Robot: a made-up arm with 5 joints. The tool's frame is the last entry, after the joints. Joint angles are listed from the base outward.
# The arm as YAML. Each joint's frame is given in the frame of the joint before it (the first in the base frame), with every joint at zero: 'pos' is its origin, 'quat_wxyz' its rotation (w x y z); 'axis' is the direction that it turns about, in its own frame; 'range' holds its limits. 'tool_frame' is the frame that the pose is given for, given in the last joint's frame.
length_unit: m
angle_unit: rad
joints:
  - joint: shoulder
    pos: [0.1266, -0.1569, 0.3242]
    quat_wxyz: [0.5, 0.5, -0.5, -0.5]
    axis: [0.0, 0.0, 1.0]
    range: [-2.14, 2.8]
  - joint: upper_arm
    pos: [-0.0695, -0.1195, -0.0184]
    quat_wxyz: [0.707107, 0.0, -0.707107, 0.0]
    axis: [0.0, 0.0, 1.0]
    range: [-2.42, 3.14]
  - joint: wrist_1
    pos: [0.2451, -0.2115, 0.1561]
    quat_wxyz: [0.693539, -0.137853, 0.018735, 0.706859]
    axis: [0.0, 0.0, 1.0]
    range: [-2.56, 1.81]
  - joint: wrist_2
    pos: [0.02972, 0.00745, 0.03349]
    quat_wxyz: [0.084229, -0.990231, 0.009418, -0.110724]
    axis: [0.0, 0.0, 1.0]
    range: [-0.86, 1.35]
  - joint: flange
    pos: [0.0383, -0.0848, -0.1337]
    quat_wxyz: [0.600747, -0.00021, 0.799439, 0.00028]
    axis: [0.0, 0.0, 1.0]
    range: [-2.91, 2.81]
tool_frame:
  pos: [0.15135, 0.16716, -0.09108]
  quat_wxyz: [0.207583, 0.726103, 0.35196, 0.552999]
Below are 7 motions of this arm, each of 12 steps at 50 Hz.
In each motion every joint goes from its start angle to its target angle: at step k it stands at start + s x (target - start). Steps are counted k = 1, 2, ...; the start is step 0. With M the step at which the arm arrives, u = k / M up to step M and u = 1 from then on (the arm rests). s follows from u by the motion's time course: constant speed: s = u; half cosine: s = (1 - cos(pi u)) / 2; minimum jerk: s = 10 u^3 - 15 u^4 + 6 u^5.
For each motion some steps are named. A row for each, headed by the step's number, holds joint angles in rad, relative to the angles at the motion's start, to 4 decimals.
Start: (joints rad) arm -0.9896 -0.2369 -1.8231 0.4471 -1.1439
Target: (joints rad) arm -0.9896 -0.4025 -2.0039 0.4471 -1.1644
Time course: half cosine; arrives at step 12
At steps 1, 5, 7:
1: 0.0000 -0.0028 -0.0031 0.0000 -0.0003
5: 0.0000 -0.0614 -0.0670 0.0000 -0.0076
7: 0.0000 -0.1042 -0.1138 0.0000 -0.0129

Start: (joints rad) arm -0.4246 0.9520 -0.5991 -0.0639 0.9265
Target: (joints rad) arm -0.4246 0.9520 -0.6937 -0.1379 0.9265
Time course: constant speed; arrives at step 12
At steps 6, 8, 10, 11, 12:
6: 0.0000 0.0000 -0.0473 -0.0370 0.0000
8: 0.0000 0.0000 -0.0631 -0.0493 0.0000
10: 0.0000 0.0000 -0.0788 -0.0617 0.0000
11: 0.0000 0.0000 -0.0867 -0.0678 0.0000
12: 0.0000 0.0000 -0.0946 -0.0740 0.0000

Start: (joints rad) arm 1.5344 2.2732 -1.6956 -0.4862 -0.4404
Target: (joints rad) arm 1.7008 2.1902 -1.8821 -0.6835 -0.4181
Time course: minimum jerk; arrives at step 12
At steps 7, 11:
7: 0.1087 -0.0542 -0.1219 -0.1289 0.0146
11: 0.1656 -0.0826 -0.1856 -0.1963 0.0222

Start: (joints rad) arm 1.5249 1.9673 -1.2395 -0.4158 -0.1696
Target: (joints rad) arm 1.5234 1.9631 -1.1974 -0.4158 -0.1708
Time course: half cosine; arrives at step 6
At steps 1, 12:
1: -0.0001 -0.0003 0.0028 0.0000 -0.0001
12: -0.0015 -0.0042 0.0421 0.0000 -0.0012

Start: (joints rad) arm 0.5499 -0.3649 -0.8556 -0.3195 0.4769
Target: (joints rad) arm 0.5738 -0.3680 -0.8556 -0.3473 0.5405
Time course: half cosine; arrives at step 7
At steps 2, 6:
2: 0.0045 -0.0006 0.0000 -0.0052 0.0120
6: 0.0227 -0.0029 0.0000 -0.0264 0.0605

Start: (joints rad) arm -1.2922 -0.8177 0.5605 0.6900 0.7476
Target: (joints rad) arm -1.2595 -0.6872 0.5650 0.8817 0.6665
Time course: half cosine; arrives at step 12
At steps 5, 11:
5: 0.0121 0.0484 0.0017 0.0710 -0.0301
11: 0.0321 0.1283 0.0044 0.1884 -0.0797

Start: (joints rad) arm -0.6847 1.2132 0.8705 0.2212 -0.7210
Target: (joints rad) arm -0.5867 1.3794 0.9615 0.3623 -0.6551
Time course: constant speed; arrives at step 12
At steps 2, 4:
2: 0.0163 0.0277 0.0152 0.0235 0.0110
4: 0.0327 0.0554 0.0303 0.0470 0.0220

